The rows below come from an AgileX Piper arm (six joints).
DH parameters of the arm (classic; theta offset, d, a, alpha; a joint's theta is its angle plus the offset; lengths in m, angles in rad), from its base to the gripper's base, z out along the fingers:
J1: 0 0.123 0 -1.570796
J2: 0.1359 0 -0.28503 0
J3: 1.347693 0 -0.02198 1.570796
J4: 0 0.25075 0 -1.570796
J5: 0 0 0 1.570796
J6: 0 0.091 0 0
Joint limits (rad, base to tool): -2.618..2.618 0..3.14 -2.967..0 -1.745..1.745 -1.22..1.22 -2.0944..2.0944
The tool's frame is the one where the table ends.
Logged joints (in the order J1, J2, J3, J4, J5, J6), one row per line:
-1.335, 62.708, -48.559, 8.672, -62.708, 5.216
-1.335, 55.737, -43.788, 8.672, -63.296, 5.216
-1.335, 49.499, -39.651, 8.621, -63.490, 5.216
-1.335, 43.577, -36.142, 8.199, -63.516, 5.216
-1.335, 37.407, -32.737, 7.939, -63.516, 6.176
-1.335, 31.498, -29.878, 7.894, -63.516, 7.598
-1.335, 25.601, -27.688, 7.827, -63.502, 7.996
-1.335, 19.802, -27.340, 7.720, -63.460, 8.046
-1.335, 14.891, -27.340, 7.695, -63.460, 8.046
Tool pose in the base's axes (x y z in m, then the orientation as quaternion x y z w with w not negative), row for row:
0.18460, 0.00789, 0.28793, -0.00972, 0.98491, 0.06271, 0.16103
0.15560, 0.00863, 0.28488, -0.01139, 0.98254, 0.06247, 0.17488
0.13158, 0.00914, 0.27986, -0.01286, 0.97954, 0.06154, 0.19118
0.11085, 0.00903, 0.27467, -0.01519, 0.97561, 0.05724, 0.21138
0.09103, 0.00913, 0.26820, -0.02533, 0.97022, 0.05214, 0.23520
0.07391, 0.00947, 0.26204, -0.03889, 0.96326, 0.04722, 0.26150
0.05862, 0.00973, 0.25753, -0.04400, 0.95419, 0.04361, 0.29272
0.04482, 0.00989, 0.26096, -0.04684, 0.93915, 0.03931, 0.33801
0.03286, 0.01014, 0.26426, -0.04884, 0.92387, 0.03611, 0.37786
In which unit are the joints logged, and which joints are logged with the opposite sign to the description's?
The joints are logged in degrees. Opposite sign: J5, J6.
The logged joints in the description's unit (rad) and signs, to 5 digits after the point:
-0.02330, 1.09446, -0.84751, 0.15135, 1.09446, -0.09104
-0.02330, 0.97279, -0.76424, 0.15135, 1.10472, -0.09104
-0.02330, 0.86392, -0.69204, 0.15046, 1.10811, -0.09104
-0.02330, 0.76056, -0.63080, 0.14310, 1.10856, -0.09104
-0.02330, 0.65288, -0.57137, 0.13856, 1.10856, -0.10779
-0.02330, 0.54974, -0.52147, 0.13778, 1.10856, -0.13261
-0.02330, 0.44682, -0.48325, 0.13661, 1.10832, -0.13956
-0.02330, 0.34561, -0.47717, 0.13474, 1.10759, -0.14043
-0.02330, 0.25990, -0.47717, 0.13430, 1.10759, -0.14043

